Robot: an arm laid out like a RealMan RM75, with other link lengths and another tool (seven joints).
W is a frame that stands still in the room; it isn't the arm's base.
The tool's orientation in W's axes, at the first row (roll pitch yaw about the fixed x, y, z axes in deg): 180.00, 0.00, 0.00
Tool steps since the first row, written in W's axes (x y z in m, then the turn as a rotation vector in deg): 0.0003, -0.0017, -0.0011, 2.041, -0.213, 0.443; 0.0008, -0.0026, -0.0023, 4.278, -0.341, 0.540; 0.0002, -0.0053, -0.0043, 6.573, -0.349, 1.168; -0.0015, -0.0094, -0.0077, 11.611, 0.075, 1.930; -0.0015, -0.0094, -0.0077, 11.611, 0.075, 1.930; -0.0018, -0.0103, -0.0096, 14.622, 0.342, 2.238; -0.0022, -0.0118, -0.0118, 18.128, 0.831, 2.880; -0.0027, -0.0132, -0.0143, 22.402, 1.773, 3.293
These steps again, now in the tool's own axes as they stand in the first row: 0.0003, 0.0017, 0.0011, 2.041, 0.213, -0.443; 0.0008, 0.0026, 0.0023, 4.278, 0.341, -0.540; 0.0002, 0.0053, 0.0043, 6.573, 0.349, -1.168; -0.0015, 0.0094, 0.0077, 11.611, -0.075, -1.930; -0.0015, 0.0094, 0.0077, 11.611, -0.075, -1.930; -0.0018, 0.0103, 0.0096, 14.622, -0.342, -2.238; -0.0022, 0.0118, 0.0118, 18.128, -0.831, -2.880; -0.0027, 0.0132, 0.0143, 22.402, -1.773, -3.293
